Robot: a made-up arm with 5 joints. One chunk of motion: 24 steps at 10 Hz.
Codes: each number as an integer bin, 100 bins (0 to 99) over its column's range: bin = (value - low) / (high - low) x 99, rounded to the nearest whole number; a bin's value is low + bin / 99 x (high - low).
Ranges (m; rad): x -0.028..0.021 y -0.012..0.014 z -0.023..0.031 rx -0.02..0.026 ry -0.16..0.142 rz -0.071..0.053
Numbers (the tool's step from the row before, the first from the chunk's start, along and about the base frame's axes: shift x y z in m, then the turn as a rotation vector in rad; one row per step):
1: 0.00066 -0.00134 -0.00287 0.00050 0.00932 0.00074
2: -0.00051 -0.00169 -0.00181 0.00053 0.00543 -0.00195
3: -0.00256 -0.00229 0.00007 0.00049 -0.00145 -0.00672
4: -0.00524 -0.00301 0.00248 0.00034 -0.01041 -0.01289
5: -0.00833 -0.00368 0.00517 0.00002 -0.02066 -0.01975
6: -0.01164 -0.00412 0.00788 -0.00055 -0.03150 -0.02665
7: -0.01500 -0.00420 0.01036 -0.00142 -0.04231 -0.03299
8: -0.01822 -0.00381 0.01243 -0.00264 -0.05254 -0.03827
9: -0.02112 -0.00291 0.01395 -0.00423 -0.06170 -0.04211
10: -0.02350 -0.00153 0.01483 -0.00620 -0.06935 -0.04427
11: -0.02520 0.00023 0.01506 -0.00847 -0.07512 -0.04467
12: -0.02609 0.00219 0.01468 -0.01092 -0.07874 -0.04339
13: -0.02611 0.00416 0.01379 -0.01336 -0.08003 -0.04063
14: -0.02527 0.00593 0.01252 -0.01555 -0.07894 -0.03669
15: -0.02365 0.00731 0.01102 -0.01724 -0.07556 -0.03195
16: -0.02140 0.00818 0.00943 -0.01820 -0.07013 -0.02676
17: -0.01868 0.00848 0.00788 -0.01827 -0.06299 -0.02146
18: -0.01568 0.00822 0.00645 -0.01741 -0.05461 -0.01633
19: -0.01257 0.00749 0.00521 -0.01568 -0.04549 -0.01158
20: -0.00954 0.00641 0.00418 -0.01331 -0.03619 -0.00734
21: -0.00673 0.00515 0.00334 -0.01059 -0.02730 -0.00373
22: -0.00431 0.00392 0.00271 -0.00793 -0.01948 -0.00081
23: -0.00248 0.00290 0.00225 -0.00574 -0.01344 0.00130
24: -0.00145 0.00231 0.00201 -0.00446 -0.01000 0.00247
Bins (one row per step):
1: 58 41 37 44 56 57
2: 56 39 39 44 54 55
3: 51 37 42 44 52 51
4: 46 34 47 44 49 46
5: 40 32 52 43 46 41
6: 33 30 57 42 42 35
7: 26 30 61 40 39 30
8: 20 31 65 37 35 26
9: 14 35 68 34 32 23
10: 9 40 69 30 30 21
11: 6 47 70 25 28 21
12: 4 54 69 20 27 22
13: 4 62 67 14 26 24
14: 6 68 65 10 27 27
15: 9 74 62 6 28 31
16: 13 77 59 4 29 35
17: 19 78 57 4 32 40
18: 25 77 54 6 35 44
19: 31 74 52 9 38 47
20: 37 70 50 14 41 51
21: 43 65 48 20 44 54
22: 48 61 47 26 46 56
23: 52 57 46 31 48 58
24: 54 54 46 33 49 59

